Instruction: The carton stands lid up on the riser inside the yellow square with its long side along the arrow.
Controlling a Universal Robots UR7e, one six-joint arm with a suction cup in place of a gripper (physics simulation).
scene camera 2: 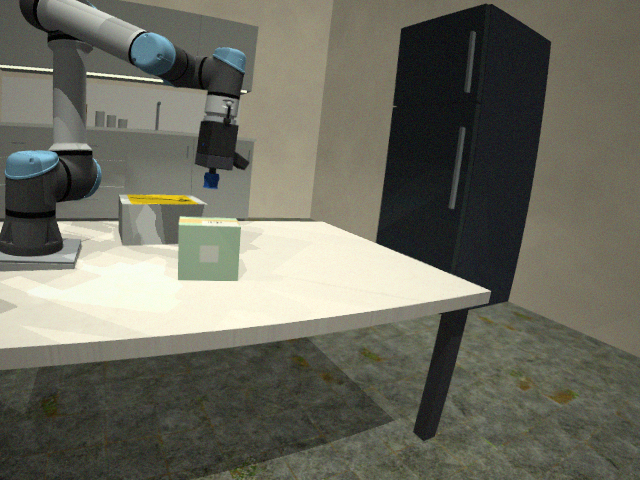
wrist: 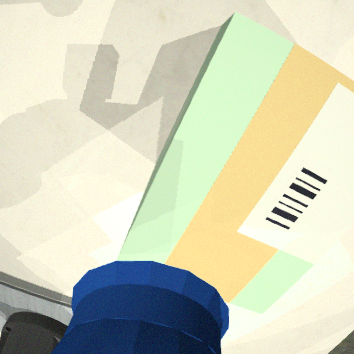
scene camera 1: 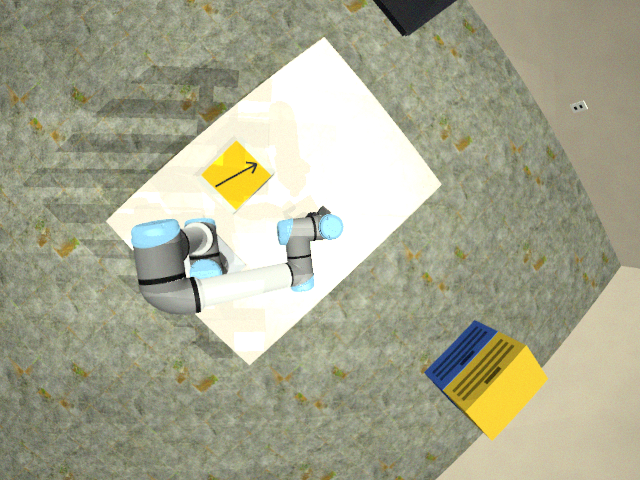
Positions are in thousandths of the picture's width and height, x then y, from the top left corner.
Observation:
My suction cup (wrist: 352,846) holds nothing. The cup hangs 15 cm from the middle of a pale green carton (scene camera 2: 326,518), above it. On the table rests a grey riser (scene camera 2: 224,457).
The pale green carton shows as well in the wrist view (wrist: 691,549). The wrist view misses the grey riser: it is out of frame.

